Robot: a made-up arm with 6 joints. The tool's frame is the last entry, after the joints.
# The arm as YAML. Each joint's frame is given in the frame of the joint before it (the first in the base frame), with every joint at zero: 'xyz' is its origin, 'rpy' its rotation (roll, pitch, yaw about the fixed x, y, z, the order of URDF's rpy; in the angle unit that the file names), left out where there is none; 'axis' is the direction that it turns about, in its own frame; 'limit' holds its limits. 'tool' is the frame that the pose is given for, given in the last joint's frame.
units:
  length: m
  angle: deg
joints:
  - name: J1
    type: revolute
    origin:
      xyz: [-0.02, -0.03, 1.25]
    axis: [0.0, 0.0, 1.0]
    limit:
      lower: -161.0
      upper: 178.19
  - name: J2
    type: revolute
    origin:
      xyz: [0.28, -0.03, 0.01]
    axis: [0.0, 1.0, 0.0]
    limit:
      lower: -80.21
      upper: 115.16
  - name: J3
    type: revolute
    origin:
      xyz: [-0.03, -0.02, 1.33]
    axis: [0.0, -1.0, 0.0]
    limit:
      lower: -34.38
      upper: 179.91
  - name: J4
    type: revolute
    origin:
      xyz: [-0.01, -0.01, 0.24]
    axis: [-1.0, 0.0, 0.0]
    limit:
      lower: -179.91
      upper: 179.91
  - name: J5
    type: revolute
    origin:
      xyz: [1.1, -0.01, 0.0]
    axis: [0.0, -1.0, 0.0]
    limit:
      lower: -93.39
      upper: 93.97
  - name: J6
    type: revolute
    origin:
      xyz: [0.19, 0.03, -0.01]
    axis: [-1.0, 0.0, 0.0]
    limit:
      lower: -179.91
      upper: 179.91
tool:
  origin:
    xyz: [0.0, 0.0, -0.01]
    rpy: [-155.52, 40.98, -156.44]
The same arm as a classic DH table. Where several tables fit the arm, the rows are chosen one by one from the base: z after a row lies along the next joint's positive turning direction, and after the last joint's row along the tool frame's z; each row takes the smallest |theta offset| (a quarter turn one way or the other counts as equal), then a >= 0, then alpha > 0; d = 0 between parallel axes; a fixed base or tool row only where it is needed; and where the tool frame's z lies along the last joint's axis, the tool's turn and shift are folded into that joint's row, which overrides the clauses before.
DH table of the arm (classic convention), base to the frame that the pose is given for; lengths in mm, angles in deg. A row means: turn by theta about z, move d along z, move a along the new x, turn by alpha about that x. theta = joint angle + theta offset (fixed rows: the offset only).
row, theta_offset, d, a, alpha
base (fixed), 56.31, 0, -36.1, 0
J1, -56.31, 1260, 280, -90
J2, 88.71, 0, -1330.3, 180
J3, -1.29, 60, -240, 90
J4, 0, -1090, 0, -90
J5, 0, -20, 10, 90
J6, -78.38, -180, 2, -135.46
tool (fixed), -99.41, 14, 0, 0
Joint limits (deg, base to tool): -161..178.19 -80.21..115.16 -34.38..179.91 -179.91..179.91 -93.39..93.97 -179.91..179.91

